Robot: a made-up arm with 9 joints. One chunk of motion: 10 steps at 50 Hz.
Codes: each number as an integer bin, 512 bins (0 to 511) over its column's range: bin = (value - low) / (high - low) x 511, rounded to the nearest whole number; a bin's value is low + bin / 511 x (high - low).
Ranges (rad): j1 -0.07..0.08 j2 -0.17..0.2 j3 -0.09..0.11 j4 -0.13..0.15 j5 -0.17..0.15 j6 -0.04..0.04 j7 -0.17..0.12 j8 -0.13..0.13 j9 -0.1..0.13
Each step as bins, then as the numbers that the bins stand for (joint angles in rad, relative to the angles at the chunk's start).
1 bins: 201 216 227 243 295 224 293 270 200
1 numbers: -0.0110 -0.0136 -0.0012 0.0032 0.0147 -0.0049 -0.0037 0.0074 -0.0100
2 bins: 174 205 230 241 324 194 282 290 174
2 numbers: -0.0189 -0.0216 0.0000 0.0021 0.0329 -0.0096 -0.0100 0.0176 -0.0217
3 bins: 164 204 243 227 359 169 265 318 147
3 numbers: -0.0219 -0.0223 0.0051 -0.0056 0.0548 -0.0135 -0.0196 0.0318 -0.0338
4 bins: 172 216 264 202 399 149 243 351 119
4 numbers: -0.0195 -0.0136 0.0133 -0.0193 0.0799 -0.0167 -0.0321 0.0486 -0.0464
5 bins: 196 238 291 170 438 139 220 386 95
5 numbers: -0.0125 0.0023 0.0239 -0.0368 0.1043 -0.0182 -0.0451 0.0664 -0.0572
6 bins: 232 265 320 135 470 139 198 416 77
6 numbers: -0.0019 0.0219 0.0352 -0.0560 0.1243 -0.0182 -0.0576 0.0817 -0.0653
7 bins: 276 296 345 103 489 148 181 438 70
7 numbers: 0.0110 0.0443 0.0450 -0.0736 0.1362 -0.0168 -0.0673 0.0929 -0.0685
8 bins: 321 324 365 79 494 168 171 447 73
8 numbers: 0.0242 0.0646 0.0529 -0.0867 0.1394 -0.0137 -0.0730 0.0974 -0.0671
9 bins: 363 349 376 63 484 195 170 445 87
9 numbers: 0.0366 0.0827 0.0572 -0.0955 0.1331 -0.0095 -0.0735 0.0964 -0.0608
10 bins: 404 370 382 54 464 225 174 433 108
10 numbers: 0.0486 0.0979 0.0595 -0.1004 0.1206 -0.0048 -0.0713 0.0903 -0.0514
